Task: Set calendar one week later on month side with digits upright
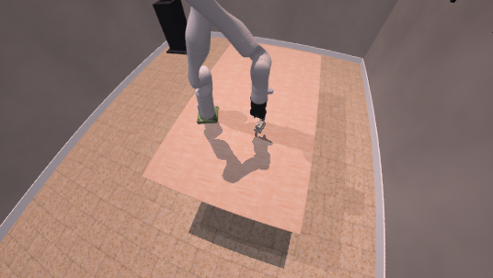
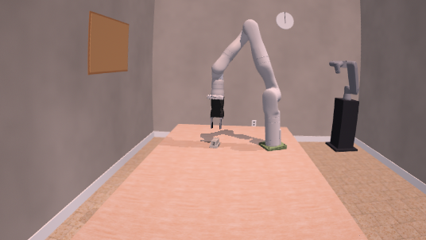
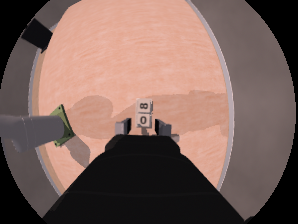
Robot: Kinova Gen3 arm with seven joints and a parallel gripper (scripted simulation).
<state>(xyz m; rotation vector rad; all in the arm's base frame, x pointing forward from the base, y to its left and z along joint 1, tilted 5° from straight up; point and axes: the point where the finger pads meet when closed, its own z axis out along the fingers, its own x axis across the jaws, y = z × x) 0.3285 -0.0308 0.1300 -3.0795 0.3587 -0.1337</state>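
Now: the tray 110 mm below my hand and 20 mm to the left of it.
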